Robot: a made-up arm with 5 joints.
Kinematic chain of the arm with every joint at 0, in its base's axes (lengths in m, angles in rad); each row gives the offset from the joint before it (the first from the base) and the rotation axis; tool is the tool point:
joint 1: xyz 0 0 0.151 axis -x
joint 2: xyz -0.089 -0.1 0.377 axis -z
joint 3: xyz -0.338 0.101 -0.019 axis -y
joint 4: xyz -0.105 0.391 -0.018 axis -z
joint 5: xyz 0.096 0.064 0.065 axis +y
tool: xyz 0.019 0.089 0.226
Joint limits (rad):
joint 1: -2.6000..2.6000
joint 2: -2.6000..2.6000
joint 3: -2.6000..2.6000
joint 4: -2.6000..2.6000
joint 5: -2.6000..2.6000
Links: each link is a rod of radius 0.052 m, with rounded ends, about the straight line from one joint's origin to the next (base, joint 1, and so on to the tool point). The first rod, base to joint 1, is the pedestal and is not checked.
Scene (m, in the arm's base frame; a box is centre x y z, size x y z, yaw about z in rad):
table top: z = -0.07
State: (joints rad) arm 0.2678 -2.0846 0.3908 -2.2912 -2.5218
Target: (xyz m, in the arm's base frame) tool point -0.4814 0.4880 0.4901
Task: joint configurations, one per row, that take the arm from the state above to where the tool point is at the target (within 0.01 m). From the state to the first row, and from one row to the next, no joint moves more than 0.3 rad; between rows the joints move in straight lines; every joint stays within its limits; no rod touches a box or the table.
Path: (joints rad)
1: 0.5435 -1.9617 0.3307 -2.3022 -2.4217
2: 0.8193 -1.8388 0.2705 -2.3132 -2.3216
3: 1.0950 -1.7159 0.2104 -2.3242 -2.2215
4: 1.3707 -1.5930 0.1502 -2.3352 -2.1215
5: 1.6464 -1.4701 0.0901 -2.3462 -2.0214
6: 1.9222 -1.3472 0.0299 -2.3572 -1.9213

